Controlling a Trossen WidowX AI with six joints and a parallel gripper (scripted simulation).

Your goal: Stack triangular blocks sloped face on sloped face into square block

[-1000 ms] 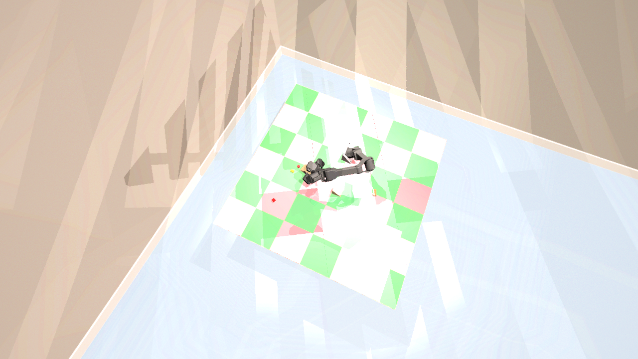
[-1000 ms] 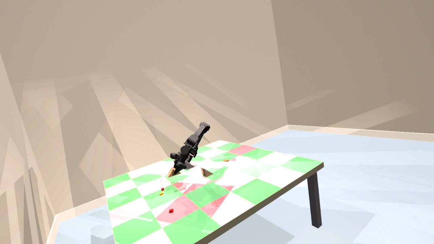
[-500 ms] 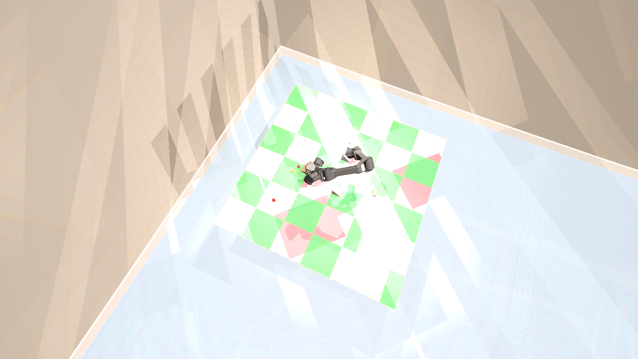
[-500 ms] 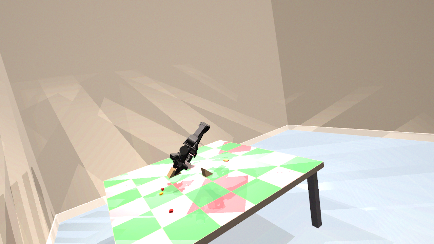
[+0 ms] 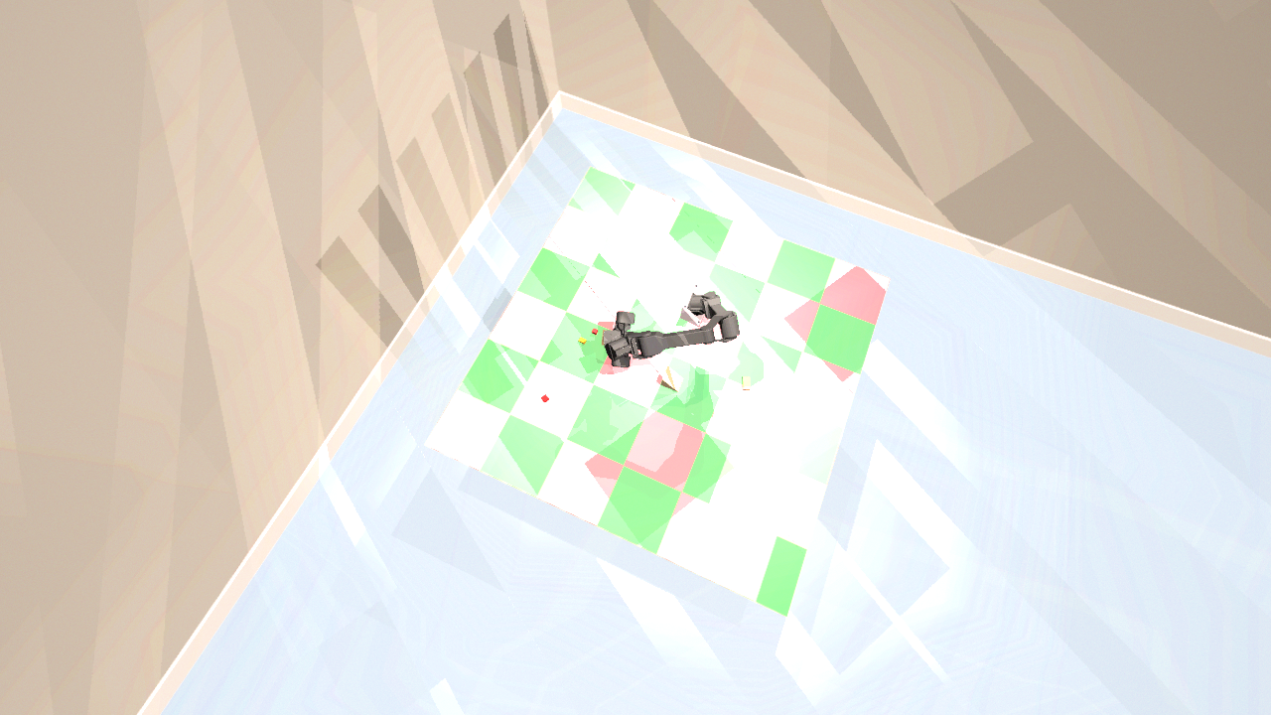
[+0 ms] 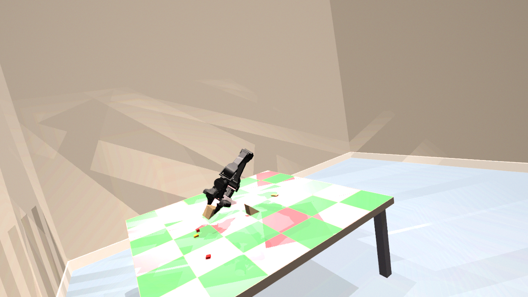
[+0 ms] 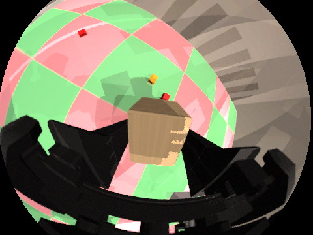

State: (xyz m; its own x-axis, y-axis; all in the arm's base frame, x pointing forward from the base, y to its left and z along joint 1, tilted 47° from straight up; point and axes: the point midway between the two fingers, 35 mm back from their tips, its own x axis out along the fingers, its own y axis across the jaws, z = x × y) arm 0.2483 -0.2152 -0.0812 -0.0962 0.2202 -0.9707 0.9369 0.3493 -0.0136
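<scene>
The triangular block is 10 mm above my gripper tip.
</scene>
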